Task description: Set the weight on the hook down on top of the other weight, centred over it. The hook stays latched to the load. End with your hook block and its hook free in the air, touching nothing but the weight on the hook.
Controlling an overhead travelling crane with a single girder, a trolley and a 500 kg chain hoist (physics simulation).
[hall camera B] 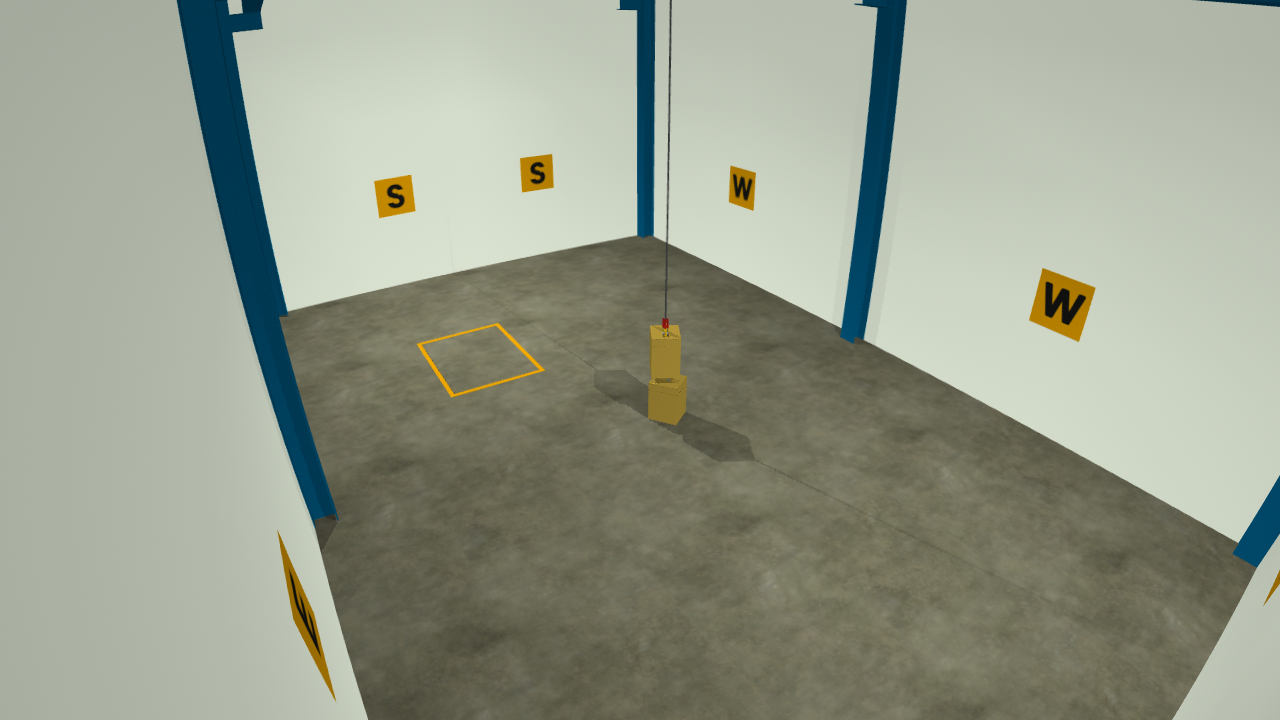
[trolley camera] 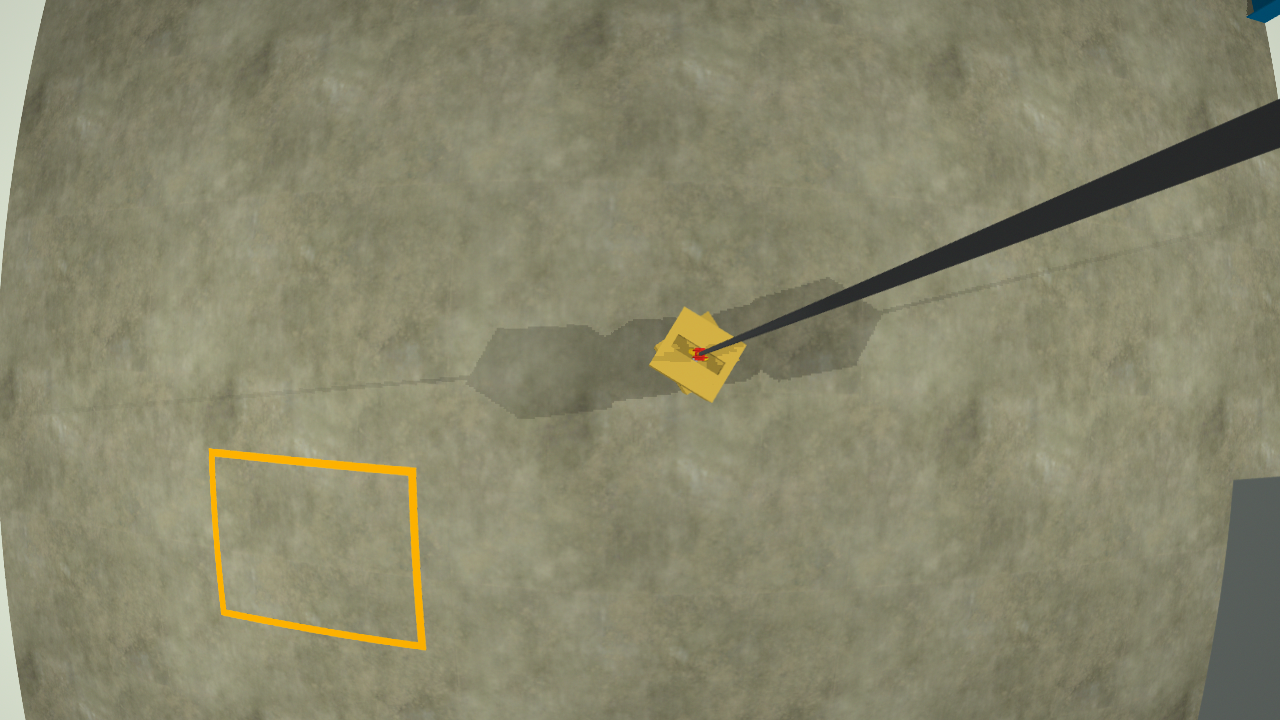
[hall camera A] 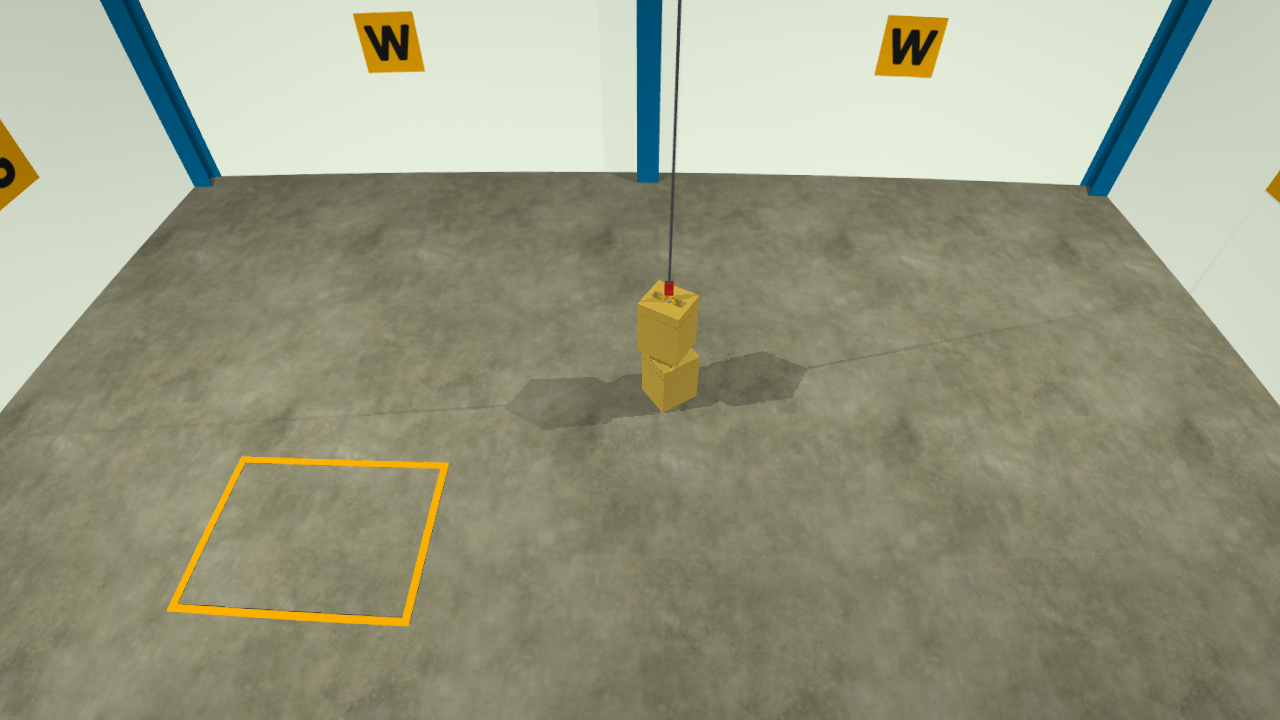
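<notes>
My hook with its red block (hall camera A: 668,288) (hall camera B: 665,323) (trolley camera: 699,354) is latched to the top of a yellow box-shaped weight (hall camera A: 666,338) (hall camera B: 664,358) (trolley camera: 702,381), which hangs upright. The other yellow weight (hall camera A: 669,386) (hall camera B: 666,404) (trolley camera: 708,317) stands on the floor beneath it. In both hall views part of the lower weight's top recess shows under the hanging weight, which looks a little above it; the exact gap is hard to tell. In the trolley view the upper weight nearly covers the lower one, turned relative to it, with small corners of the lower one showing around its edges.
A yellow-orange outlined square (hall camera A: 345,462) (hall camera B: 497,382) (trolley camera: 313,462) is marked on the floor, well apart from the weights. Blue columns (hall camera A: 648,89) (hall camera B: 872,179) stand along the walls. The dark chain runs up from the hook block. Shadows lie on both sides of the weights.
</notes>
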